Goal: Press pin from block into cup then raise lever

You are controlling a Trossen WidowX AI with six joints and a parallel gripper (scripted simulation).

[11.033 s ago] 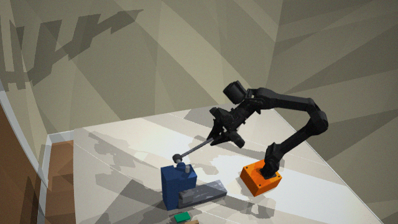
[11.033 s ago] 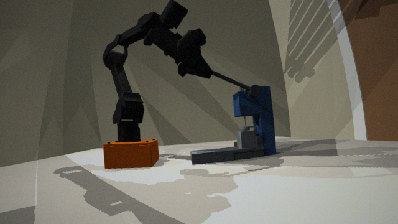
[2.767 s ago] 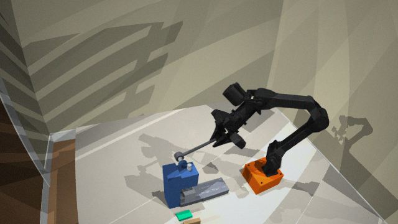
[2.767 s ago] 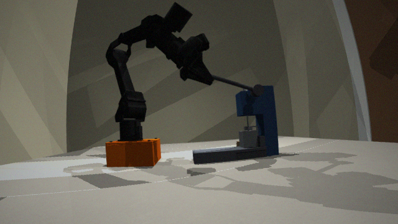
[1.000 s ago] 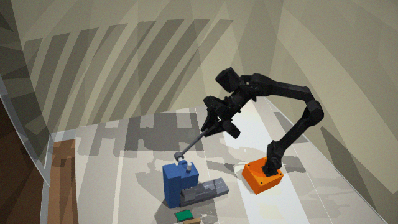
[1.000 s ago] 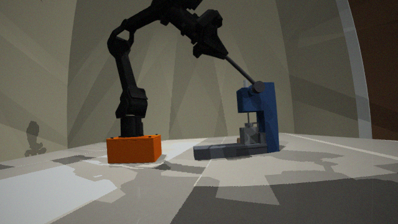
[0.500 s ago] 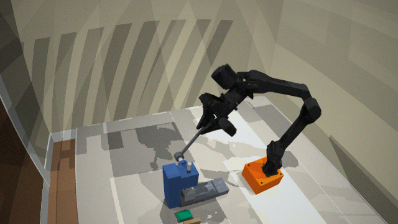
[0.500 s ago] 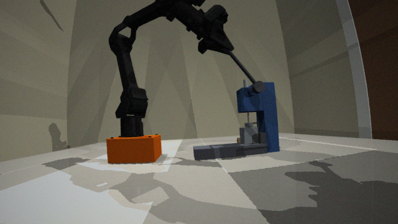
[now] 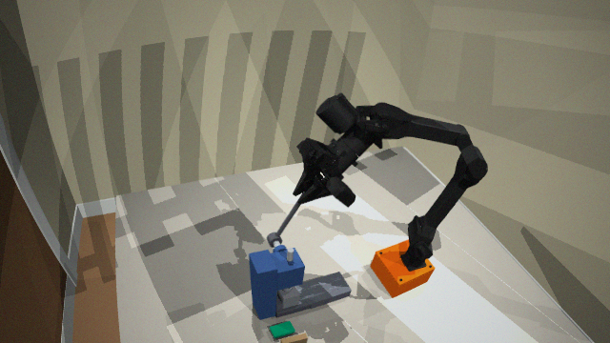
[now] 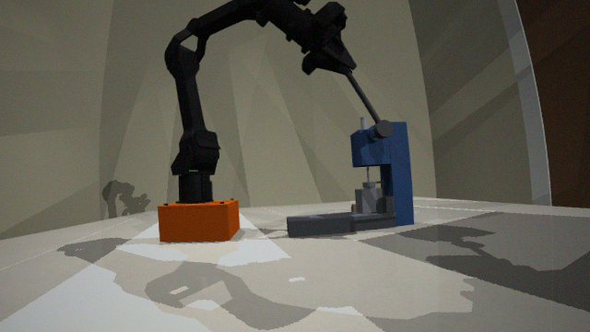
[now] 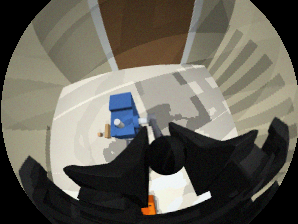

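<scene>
Right now my gripper tip is 1 cm short of the dark lever, 1 cm to the right of it and 4 cm above it. From my gripper tip the other things lie so: round pin: 3 cm ahead, 8 cm to the left, 29 cm below; punch: 3 cm ahead, 8 cm to the left, 16 cm below; green tile: 6 cm ahead, 17 cm to the left, 30 cm below.
</scene>
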